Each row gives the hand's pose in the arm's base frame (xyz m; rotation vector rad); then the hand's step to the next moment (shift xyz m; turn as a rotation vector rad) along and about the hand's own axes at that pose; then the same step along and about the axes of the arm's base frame.
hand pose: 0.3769 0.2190 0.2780 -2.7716 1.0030 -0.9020
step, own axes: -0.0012 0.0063 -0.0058 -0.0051 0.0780 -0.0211
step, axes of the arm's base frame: -0.0075 -0.0034 0.0027 -0.0589 -0.0554 -0.0041
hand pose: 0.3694 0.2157 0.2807 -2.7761 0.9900 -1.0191
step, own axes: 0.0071 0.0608 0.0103 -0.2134 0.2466 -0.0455
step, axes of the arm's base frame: -0.0237 -0.0545 -0.0179 -0.2891 -0.0661 -0.1430
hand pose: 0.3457 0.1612 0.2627 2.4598 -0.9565 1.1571
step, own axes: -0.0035 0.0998 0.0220 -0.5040 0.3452 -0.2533
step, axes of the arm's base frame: -0.0546 -0.0838 -0.0212 -0.6121 0.0919 -0.2329
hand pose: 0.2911 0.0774 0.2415 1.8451 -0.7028 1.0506
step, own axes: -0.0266 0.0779 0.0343 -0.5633 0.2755 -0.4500
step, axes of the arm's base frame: -0.0613 -0.0648 -0.0002 -0.6605 0.3014 -0.2621
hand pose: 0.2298 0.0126 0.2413 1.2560 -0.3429 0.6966
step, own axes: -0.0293 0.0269 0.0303 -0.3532 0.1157 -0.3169
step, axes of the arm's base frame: -0.0354 -0.0333 0.0116 -0.3817 0.2137 -0.2173
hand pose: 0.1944 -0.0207 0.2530 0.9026 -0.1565 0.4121
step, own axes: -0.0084 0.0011 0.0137 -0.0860 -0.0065 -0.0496
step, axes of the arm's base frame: -0.0076 -0.0126 0.0067 -0.0776 0.0113 -0.0612
